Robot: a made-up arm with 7 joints. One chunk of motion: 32 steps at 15 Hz.
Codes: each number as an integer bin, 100 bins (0 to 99) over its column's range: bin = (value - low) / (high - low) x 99, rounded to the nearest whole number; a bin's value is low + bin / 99 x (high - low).
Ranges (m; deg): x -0.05..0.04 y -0.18..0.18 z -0.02..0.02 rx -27..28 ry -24..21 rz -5..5
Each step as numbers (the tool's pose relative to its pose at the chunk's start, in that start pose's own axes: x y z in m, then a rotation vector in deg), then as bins.
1 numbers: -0.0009 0.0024 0.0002 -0.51 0.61 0.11
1 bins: 54 50 50 48 54 51
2 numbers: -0.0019 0.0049 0.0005 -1.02 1.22 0.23
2 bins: 53 51 51 47 55 52
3 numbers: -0.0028 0.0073 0.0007 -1.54 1.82 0.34
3 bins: 52 52 51 46 57 53
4 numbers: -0.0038 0.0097 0.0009 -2.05 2.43 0.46
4 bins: 51 52 52 45 58 54
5 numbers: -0.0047 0.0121 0.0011 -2.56 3.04 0.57
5 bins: 50 53 52 44 59 55
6 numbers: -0.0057 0.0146 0.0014 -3.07 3.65 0.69
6 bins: 49 54 53 43 61 56
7 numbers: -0.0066 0.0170 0.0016 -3.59 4.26 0.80
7 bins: 48 54 53 42 62 57
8 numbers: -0.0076 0.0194 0.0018 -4.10 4.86 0.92
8 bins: 47 55 54 41 63 59
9 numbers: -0.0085 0.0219 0.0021 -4.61 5.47 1.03
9 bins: 46 56 55 40 65 60
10 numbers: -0.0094 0.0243 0.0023 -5.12 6.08 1.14
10 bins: 45 56 55 39 66 61
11 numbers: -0.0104 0.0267 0.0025 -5.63 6.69 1.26
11 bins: 44 57 56 38 68 62
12 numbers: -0.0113 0.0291 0.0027 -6.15 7.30 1.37
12 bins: 43 58 56 38 69 63
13 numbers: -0.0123 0.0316 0.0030 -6.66 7.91 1.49
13 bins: 41 58 57 37 70 64
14 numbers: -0.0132 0.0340 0.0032 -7.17 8.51 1.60
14 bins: 40 59 57 36 72 65
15 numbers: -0.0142 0.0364 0.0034 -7.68 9.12 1.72
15 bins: 39 60 58 35 73 67
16 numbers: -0.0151 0.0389 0.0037 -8.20 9.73 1.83
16 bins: 38 60 59 34 74 68
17 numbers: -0.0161 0.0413 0.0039 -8.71 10.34 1.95
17 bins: 37 61 59 33 76 69
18 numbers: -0.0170 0.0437 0.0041 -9.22 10.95 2.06
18 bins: 36 62 60 32 77 70
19 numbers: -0.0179 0.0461 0.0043 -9.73 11.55 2.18
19 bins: 35 62 60 31 78 71
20 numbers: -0.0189 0.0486 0.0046 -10.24 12.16 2.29
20 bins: 34 63 61 30 80 72
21 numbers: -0.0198 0.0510 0.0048 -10.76 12.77 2.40
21 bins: 33 64 61 29 81 73
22 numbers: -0.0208 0.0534 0.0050 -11.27 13.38 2.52
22 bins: 32 64 62 28 82 74
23 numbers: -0.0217 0.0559 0.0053 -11.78 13.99 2.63
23 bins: 31 65 63 27 84 76
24 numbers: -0.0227 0.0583 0.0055 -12.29 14.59 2.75
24 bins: 30 66 63 26 85 77
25 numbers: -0.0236 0.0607 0.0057 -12.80 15.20 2.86
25 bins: 29 66 64 26 86 78
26 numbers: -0.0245 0.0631 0.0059 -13.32 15.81 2.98
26 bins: 28 67 64 25 88 79
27 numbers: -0.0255 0.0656 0.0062 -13.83 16.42 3.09
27 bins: 27 68 65 24 89 80
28 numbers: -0.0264 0.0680 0.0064 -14.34 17.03 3.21
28 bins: 26 68 65 23 90 81
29 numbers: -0.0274 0.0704 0.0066 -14.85 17.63 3.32
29 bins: 25 69 66 22 92 82
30 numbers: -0.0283 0.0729 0.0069 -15.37 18.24 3.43
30 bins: 24 70 67 21 93 83
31 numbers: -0.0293 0.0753 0.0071 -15.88 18.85 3.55
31 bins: 23 70 67 20 94 85
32 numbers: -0.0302 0.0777 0.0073 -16.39 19.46 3.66
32 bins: 22 71 68 19 96 86
